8 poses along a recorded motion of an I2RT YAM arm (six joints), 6.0 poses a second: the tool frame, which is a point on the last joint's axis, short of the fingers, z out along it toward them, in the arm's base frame.
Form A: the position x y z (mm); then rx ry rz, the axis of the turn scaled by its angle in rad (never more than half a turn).
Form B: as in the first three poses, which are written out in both.
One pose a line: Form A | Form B
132, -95, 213, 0.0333, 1.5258, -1.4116 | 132, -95, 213, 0.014, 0.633, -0.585, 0.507
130, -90, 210, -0.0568, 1.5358, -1.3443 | 130, -90, 210, -0.024, 0.641, -0.561, 0.523
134, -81, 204, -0.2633, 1.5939, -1.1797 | 134, -81, 204, -0.111, 0.671, -0.496, 0.540
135, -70, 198, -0.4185, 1.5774, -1.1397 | 135, -70, 198, -0.176, 0.665, -0.480, 0.544
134, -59, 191, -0.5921, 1.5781, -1.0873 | 134, -59, 191, -0.249, 0.663, -0.457, 0.538
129, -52, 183, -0.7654, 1.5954, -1.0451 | 129, -52, 183, -0.319, 0.665, -0.435, 0.517
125, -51, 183, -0.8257, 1.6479, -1.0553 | 125, -51, 183, -0.340, 0.678, -0.434, 0.487
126, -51, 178, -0.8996, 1.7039, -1.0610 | 126, -51, 178, -0.364, 0.690, -0.430, 0.454
